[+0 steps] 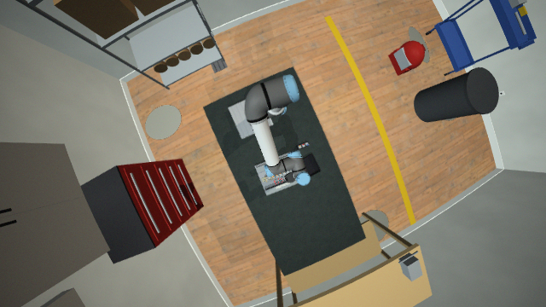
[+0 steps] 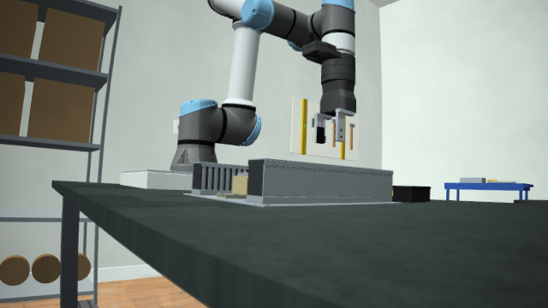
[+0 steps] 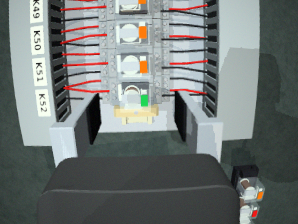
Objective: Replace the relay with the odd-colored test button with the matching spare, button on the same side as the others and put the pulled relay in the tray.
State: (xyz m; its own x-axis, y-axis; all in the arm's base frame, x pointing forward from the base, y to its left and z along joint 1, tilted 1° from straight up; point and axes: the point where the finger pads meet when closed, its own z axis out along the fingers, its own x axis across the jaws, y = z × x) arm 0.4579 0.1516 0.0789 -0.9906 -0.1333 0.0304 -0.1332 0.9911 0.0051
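My gripper is now 10 mm to the right of the white relay and 90 mm above it. The rest, counted from my hand: tray: 10 mm ahead, 180 mm to the left, 120 mm below; then panel: 10 mm ahead, 90 mm to the right, 140 mm below.
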